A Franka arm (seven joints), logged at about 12 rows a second.
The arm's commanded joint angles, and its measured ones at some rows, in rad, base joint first. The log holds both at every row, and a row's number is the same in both.
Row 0, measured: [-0.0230, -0.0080, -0.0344, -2.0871, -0.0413, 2.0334, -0.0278]
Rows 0 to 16, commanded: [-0.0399, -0.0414, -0.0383, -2.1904, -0.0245, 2.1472, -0.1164]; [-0.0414, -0.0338, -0.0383, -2.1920, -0.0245, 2.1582, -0.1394]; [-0.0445, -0.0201, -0.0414, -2.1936, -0.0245, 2.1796, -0.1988]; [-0.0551, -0.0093, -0.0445, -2.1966, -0.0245, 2.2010, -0.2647]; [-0.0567, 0.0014, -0.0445, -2.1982, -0.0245, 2.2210, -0.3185]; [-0.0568, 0.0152, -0.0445, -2.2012, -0.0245, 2.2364, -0.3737]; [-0.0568, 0.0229, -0.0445, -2.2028, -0.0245, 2.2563, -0.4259]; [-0.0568, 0.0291, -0.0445, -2.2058, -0.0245, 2.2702, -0.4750]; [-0.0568, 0.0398, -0.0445, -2.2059, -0.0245, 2.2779, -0.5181]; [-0.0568, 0.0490, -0.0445, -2.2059, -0.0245, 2.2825, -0.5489]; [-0.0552, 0.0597, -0.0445, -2.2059, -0.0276, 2.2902, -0.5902]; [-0.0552, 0.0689, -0.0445, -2.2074, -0.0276, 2.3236, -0.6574]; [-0.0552, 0.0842, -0.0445, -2.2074, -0.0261, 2.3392, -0.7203]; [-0.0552, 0.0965, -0.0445, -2.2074, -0.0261, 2.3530, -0.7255]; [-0.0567, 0.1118, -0.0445, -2.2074, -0.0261, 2.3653, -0.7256]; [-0.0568, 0.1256, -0.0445, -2.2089, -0.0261, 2.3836, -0.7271]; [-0.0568, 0.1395, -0.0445, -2.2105, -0.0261, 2.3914, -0.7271]
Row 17, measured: [-0.0507, 0.1209, -0.0458, -2.2007, -0.0413, 2.3572, -0.6950]
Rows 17 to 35, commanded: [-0.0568, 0.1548, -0.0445, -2.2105, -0.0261, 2.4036, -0.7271]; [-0.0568, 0.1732, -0.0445, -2.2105, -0.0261, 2.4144, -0.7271]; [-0.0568, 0.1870, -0.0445, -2.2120, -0.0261, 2.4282, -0.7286]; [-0.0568, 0.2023, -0.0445, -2.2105, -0.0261, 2.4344, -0.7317]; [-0.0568, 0.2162, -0.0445, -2.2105, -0.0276, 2.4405, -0.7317]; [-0.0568, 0.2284, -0.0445, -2.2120, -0.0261, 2.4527, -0.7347]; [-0.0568, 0.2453, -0.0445, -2.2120, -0.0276, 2.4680, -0.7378]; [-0.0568, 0.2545, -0.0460, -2.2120, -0.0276, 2.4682, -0.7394]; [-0.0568, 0.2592, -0.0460, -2.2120, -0.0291, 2.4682, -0.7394]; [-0.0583, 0.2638, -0.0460, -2.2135, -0.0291, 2.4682, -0.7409]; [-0.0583, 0.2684, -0.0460, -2.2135, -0.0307, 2.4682, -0.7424]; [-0.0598, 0.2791, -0.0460, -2.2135, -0.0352, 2.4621, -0.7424]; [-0.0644, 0.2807, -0.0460, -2.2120, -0.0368, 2.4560, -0.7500]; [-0.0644, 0.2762, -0.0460, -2.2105, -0.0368, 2.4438, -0.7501]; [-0.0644, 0.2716, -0.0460, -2.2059, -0.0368, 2.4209, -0.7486]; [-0.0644, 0.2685, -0.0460, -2.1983, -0.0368, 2.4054, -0.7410]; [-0.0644, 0.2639, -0.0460, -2.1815, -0.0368, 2.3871, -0.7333]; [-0.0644, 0.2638, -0.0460, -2.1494, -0.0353, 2.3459, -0.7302]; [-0.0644, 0.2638, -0.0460, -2.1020, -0.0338, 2.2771, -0.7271]
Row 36, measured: [-0.0587, 0.2770, -0.0473, -2.1497, -0.0414, 2.3446, -0.7226]
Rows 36 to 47, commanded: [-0.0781, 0.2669, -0.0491, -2.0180, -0.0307, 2.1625, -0.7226]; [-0.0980, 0.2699, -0.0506, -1.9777, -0.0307, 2.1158, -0.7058]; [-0.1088, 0.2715, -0.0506, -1.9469, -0.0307, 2.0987, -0.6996]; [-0.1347, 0.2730, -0.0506, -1.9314, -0.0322, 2.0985, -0.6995]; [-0.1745, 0.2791, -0.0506, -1.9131, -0.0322, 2.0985, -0.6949]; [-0.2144, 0.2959, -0.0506, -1.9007, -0.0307, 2.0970, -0.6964]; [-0.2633, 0.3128, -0.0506, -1.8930, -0.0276, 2.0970, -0.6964]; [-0.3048, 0.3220, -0.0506, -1.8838, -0.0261, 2.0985, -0.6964]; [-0.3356, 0.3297, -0.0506, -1.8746, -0.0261, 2.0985, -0.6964]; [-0.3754, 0.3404, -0.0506, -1.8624, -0.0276, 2.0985, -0.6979]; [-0.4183, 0.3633, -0.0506, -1.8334, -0.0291, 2.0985, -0.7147]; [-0.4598, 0.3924, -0.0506, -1.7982, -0.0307, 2.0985, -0.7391]
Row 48, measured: [-0.3922, 0.3350, -0.0645, -1.8830, -0.0412, 2.1174, -0.7087]
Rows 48 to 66, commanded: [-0.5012, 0.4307, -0.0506, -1.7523, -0.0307, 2.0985, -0.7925]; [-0.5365, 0.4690, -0.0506, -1.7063, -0.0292, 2.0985, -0.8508]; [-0.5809, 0.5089, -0.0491, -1.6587, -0.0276, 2.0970, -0.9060]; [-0.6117, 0.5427, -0.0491, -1.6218, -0.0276, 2.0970, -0.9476]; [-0.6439, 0.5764, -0.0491, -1.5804, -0.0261, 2.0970, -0.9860]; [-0.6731, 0.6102, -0.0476, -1.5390, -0.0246, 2.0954, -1.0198]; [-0.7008, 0.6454, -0.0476, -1.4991, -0.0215, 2.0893, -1.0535]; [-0.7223, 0.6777, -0.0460, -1.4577, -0.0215, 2.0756, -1.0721]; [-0.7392, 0.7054, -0.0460, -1.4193, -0.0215, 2.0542, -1.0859]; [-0.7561, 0.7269, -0.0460, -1.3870, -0.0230, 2.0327, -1.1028]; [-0.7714, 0.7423, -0.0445, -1.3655, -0.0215, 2.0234, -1.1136]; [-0.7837, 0.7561, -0.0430, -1.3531, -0.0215, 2.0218, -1.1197]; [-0.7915, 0.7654, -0.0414, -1.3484, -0.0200, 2.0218, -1.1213]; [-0.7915, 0.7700, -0.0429, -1.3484, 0.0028, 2.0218, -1.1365]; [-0.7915, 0.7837, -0.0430, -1.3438, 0.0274, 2.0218, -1.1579]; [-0.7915, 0.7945, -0.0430, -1.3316, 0.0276, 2.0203, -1.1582]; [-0.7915, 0.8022, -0.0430, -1.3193, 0.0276, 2.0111, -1.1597]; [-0.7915, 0.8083, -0.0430, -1.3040, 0.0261, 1.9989, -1.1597]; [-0.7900, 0.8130, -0.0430, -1.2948, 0.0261, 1.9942, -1.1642]
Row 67, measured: [-0.7768, 0.7841, -0.0534, -1.3603, 0.0091, 2.0360, -1.1315]
